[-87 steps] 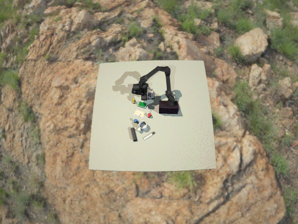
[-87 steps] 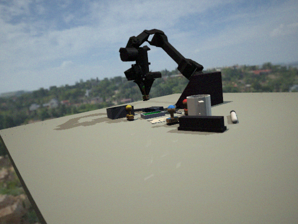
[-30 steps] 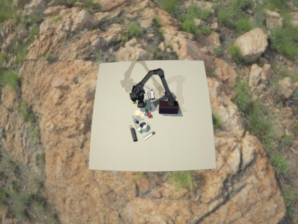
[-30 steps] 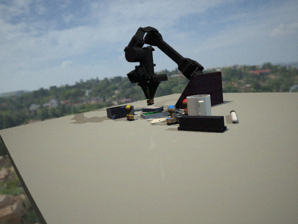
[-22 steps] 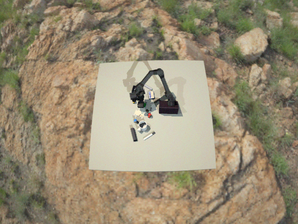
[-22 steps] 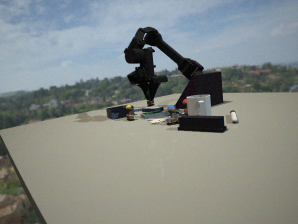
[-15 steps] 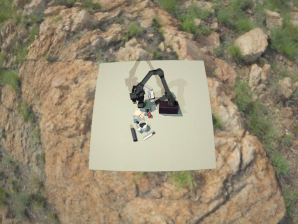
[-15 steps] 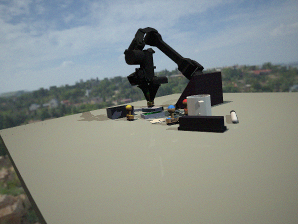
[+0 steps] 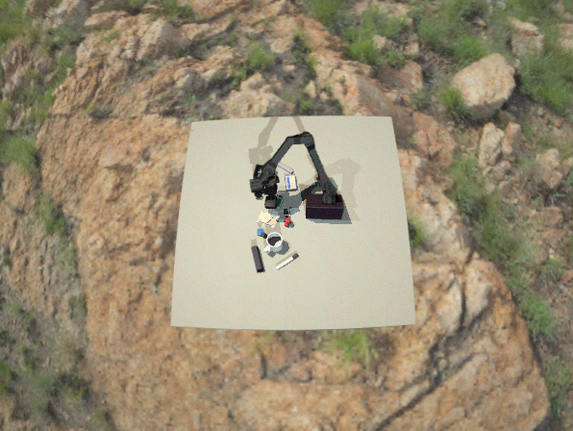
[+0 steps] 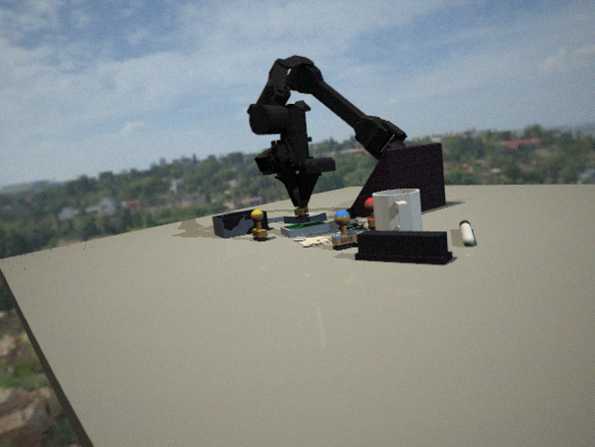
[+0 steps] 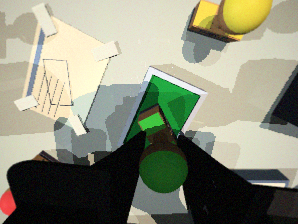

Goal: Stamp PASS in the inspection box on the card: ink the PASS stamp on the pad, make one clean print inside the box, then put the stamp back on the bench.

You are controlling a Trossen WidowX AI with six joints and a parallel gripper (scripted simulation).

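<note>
Now: the green ink pad 5 cm below my gripper tip. Also, from my gripper tip: cream card 3 cm ahead, 10 cm to the left, 6 cm below; then green-knobbed stamp right at my gripper tip; then yellow-knobbed stamp 9 cm ahead, 4 cm to the right, 4 cm below.
</note>
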